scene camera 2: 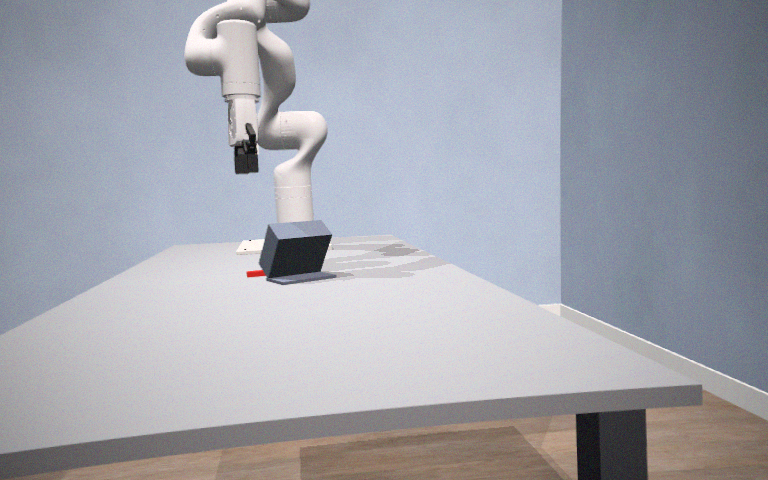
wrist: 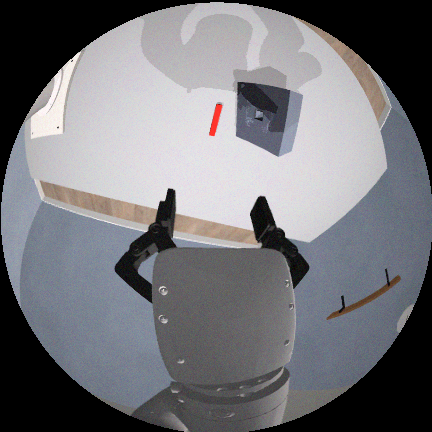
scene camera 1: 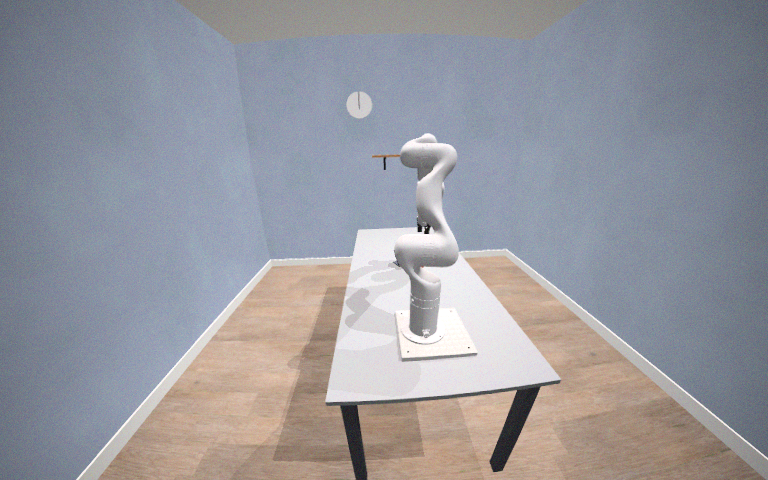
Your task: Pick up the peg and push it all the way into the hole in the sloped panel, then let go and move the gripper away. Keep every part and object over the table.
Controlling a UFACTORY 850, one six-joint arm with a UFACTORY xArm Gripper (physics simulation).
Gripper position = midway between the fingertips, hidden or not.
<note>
I see my gripper (scene camera 2: pixel 246 173).
My gripper also shows in the wrist view (wrist: pixel 215 200).
</note>
